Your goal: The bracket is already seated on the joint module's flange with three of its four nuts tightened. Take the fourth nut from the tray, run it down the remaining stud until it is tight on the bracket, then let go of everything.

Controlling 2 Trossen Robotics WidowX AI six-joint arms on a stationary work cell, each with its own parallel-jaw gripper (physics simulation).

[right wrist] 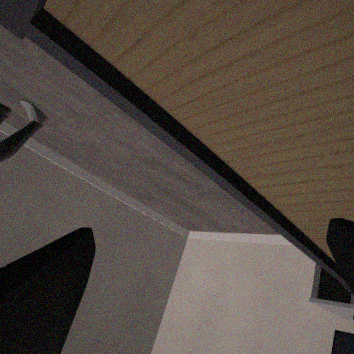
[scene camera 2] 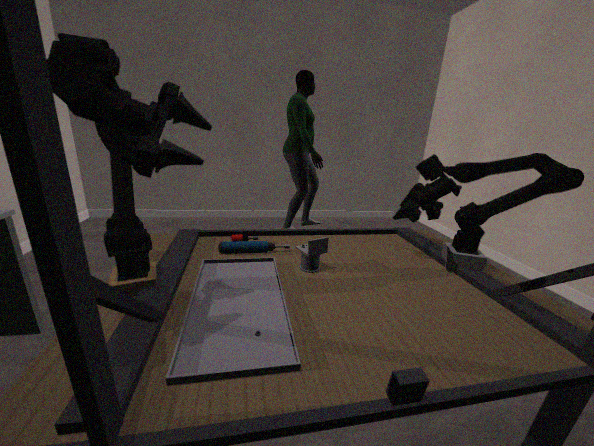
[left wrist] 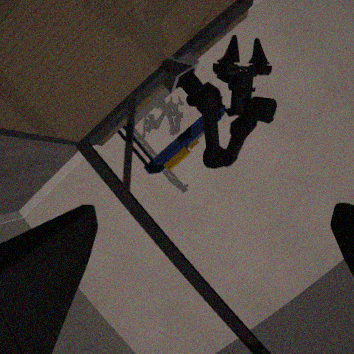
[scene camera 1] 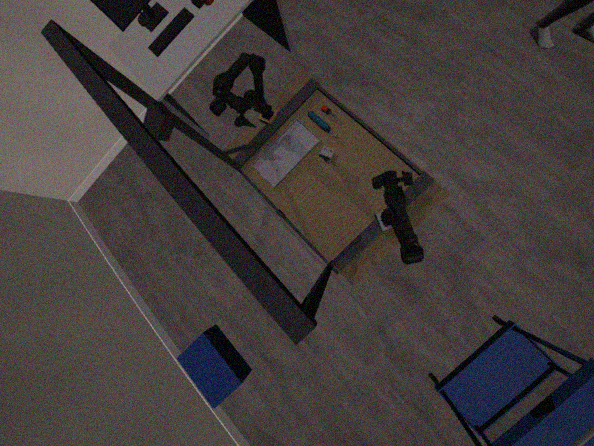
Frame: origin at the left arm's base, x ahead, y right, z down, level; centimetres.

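Where they show: left gripper, fingertip midpoint: [scene camera 2: 207,144] [left wrist: 214,215] [scene camera 1: 258,119]; right gripper, fingertip midpoint: [right wrist: 211,235] [scene camera 2: 397,212] [left wrist: 245,36]; left arm's base at its link origin: [scene camera 2: 133,272] [scene camera 1: 267,114]; right arm's base at its link origin: [scene camera 2: 464,249] [left wrist: 184,77] [scene camera 1: 388,219].
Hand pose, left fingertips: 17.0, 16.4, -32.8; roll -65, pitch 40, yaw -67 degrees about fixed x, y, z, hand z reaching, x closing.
Each offset is from my left fingertips to the top centre of the thing, as dx, dy, dz. "spot": to the spot under its first point.
The joint module @[+30.7, -9.4, +29.2] [scene camera 2: 310,263] stands upright on the table with the pale bracket [scene camera 2: 318,246] [scene camera 1: 327,151] on top; its studs and nuts are too small to tell. One small dark nut @[+6.2, +12.5, +35.7] [scene camera 2: 257,333] lies in the shallow grey tray @[+5.5, +0.3, +35.1] [scene camera 2: 235,374] [scene camera 1: 272,176], towards its near right part. My left gripper [scene camera 1: 258,120] [scene camera 2: 206,145] [left wrist: 214,215] is open and empty, high above the table's left side, beyond the tray's left edge in scene camera 2. My right gripper [scene camera 1: 398,177] [scene camera 2: 417,215] [left wrist: 245,36] [right wrist: 211,235] is open and empty, near the table's right edge, apart from the module.
A blue-handled screwdriver @[spot: +16.1, -25.8, +32.7] [scene camera 1: 319,121] [scene camera 2: 245,247] and a red-handled tool @[+17.3, -34.8, +33.2] [scene camera 1: 325,109] [scene camera 2: 238,238] lie behind the tray. A dark block @[+22.9, +35.3, +30.9] [scene camera 2: 407,385] sits at the table's near edge. Dark frame beams [scene camera 1: 180,185] [left wrist: 175,257] cross beside the table. A person [scene camera 2: 300,125] stands beyond it.
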